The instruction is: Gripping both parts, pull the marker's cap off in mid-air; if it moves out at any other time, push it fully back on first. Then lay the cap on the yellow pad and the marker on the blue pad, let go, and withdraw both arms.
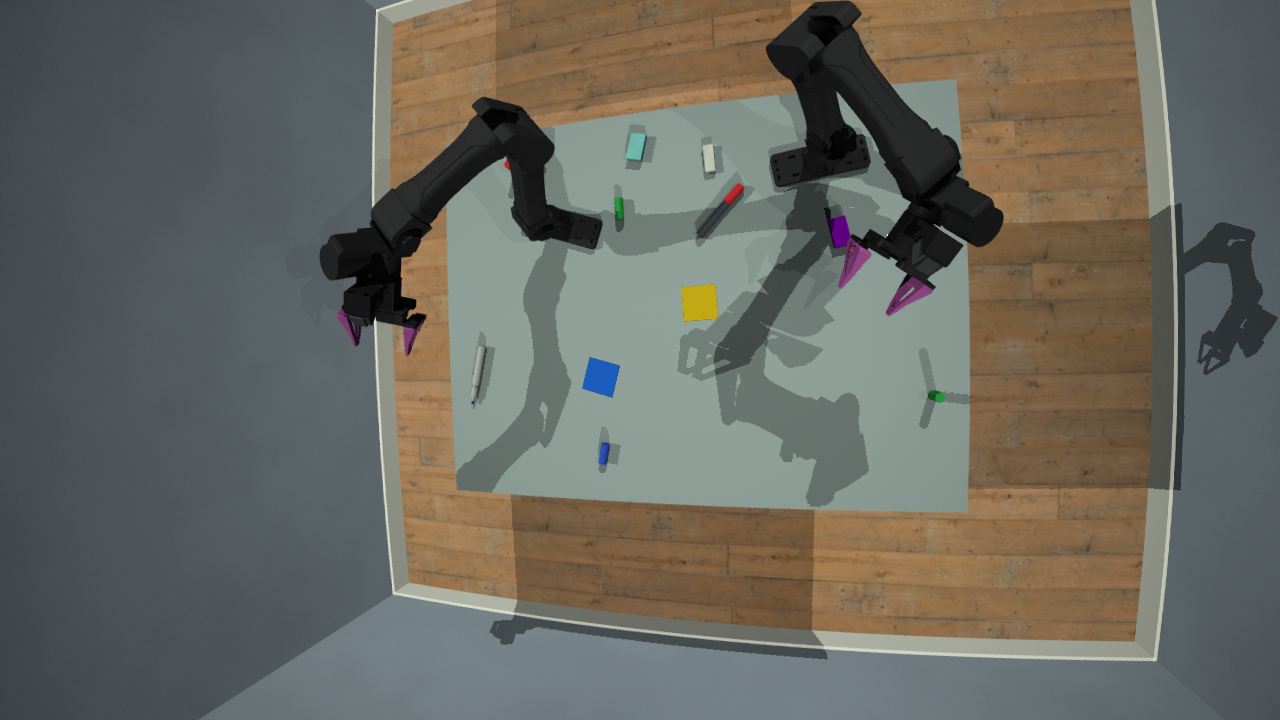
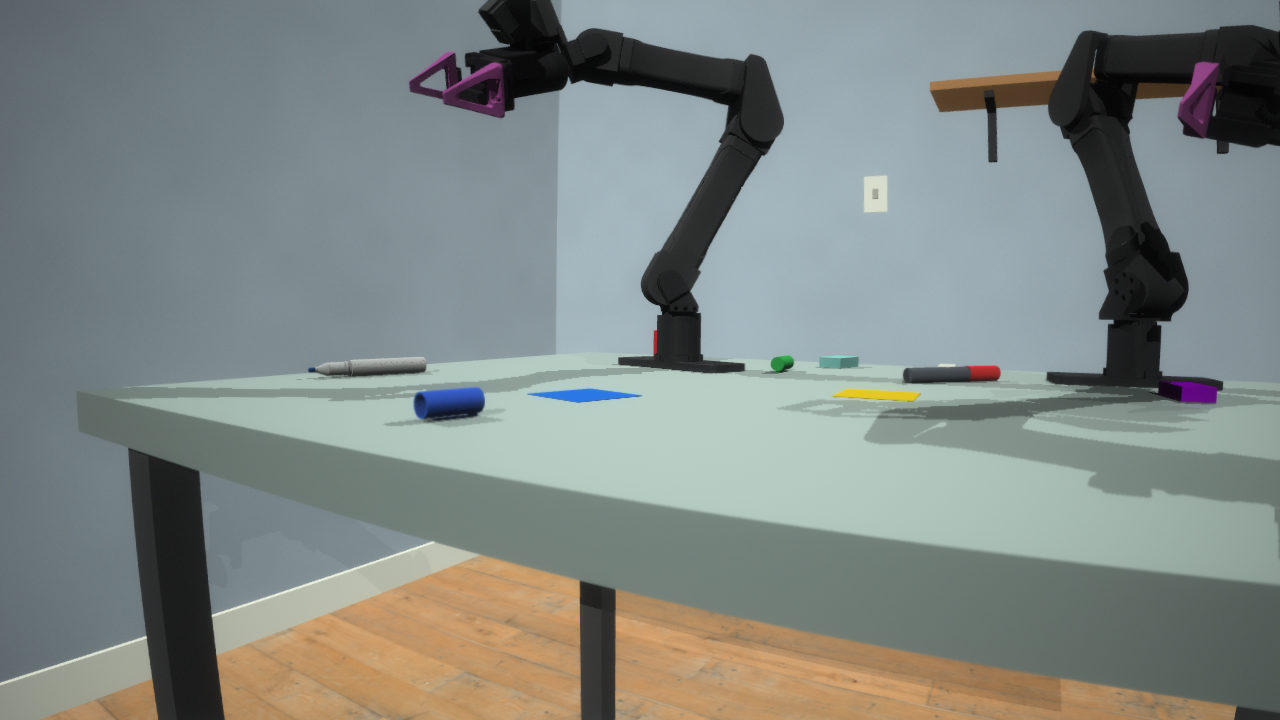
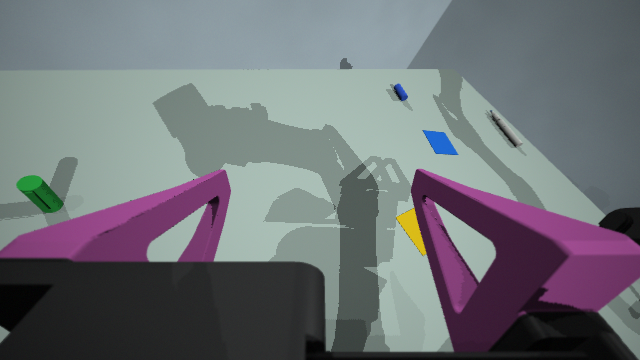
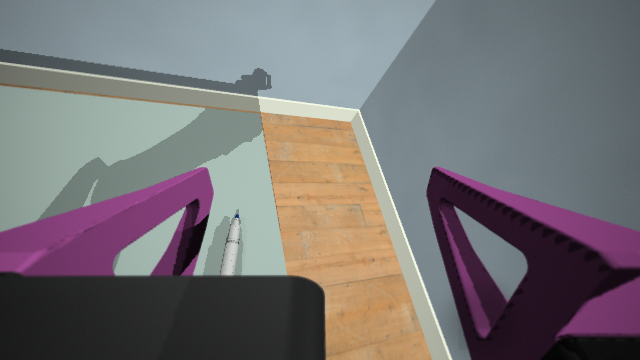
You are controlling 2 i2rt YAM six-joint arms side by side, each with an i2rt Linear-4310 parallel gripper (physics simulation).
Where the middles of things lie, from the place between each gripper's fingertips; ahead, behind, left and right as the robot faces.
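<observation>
The blue pad (image 1: 601,376) has my right hand 360 mm above it, 290 mm to the right of it and 120 mm short of it. Counting from that same right hand, you'd find the yellow pad (image 1: 699,302) 360 mm below and 550 mm to the left, and the dark grey marker (image 2: 919,374) is a good way behind, far to the left and far below.
From my left hand, the yellow pad is 300 mm to the right, 70 mm behind and 240 mm below. The blue pad is 50 mm ahead of my left hand, 550 mm to the right of it and 240 mm below it, while the dark grey marker is well behind that hand, a fair way to the right of it and a fair way below it.
</observation>
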